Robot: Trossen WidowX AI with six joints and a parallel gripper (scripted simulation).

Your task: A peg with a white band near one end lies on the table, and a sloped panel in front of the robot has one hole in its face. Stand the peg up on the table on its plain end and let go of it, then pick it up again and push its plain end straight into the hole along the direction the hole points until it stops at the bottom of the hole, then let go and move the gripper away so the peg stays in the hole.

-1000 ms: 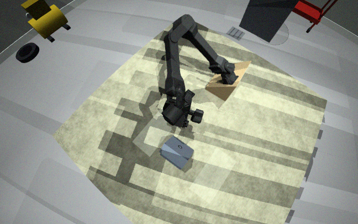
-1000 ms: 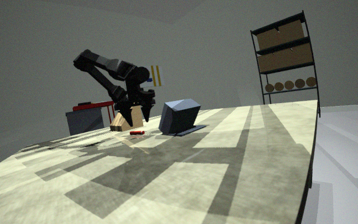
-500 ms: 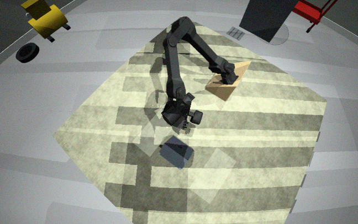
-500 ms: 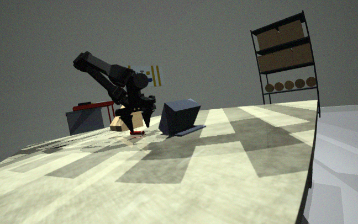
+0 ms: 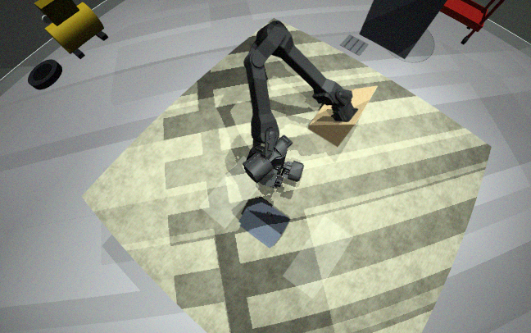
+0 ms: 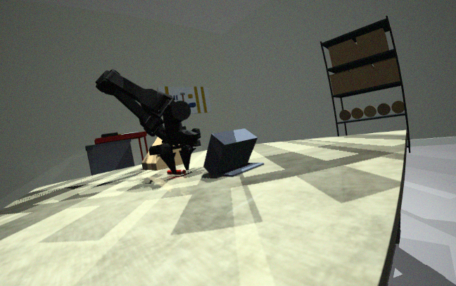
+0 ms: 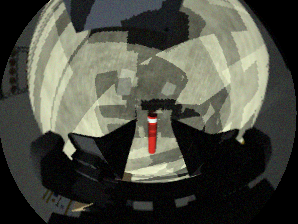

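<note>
Right now my gripper tip is 10 mm past the red peg. Round my gripper tip: blue-grey sloped panel 160 mm ahead, 90 mm to the left, 50 mm above.
</note>
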